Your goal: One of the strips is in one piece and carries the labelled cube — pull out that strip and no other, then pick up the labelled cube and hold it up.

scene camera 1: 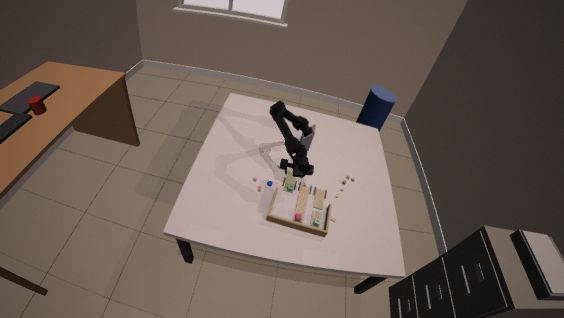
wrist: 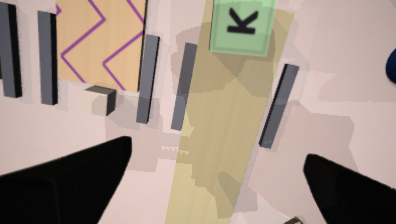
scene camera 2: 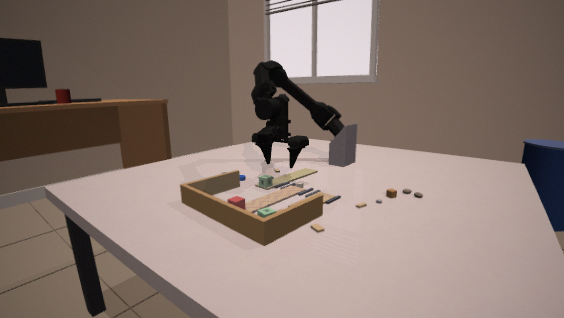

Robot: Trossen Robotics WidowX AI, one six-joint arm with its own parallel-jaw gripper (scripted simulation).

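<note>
Scene camera 2 gives me my gripper (scene camera 2: 279,166), which is open and holds nothing. In the wrist view, too, there is my gripper (wrist: 218,153).
</note>
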